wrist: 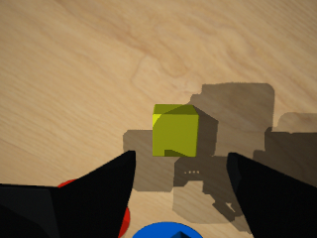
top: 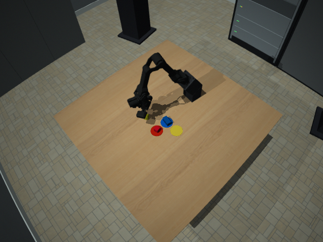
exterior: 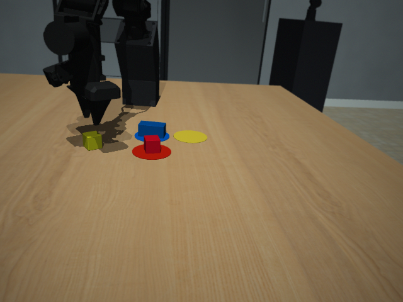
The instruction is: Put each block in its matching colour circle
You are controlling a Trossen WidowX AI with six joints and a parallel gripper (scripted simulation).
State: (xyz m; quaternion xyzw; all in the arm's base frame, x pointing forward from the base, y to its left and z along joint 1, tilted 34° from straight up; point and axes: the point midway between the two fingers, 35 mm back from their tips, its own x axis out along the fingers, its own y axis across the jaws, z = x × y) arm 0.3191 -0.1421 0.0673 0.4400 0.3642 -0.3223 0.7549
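My hand is 8 cm above the yellow block. The rest, counted from my hand: red block: 5 cm ahead, 13 cm to the left, 8 cm below; then red circle: 5 cm ahead, 13 cm to the left, 10 cm below; then blue block: 5 cm behind, 15 cm to the left, 8 cm below.
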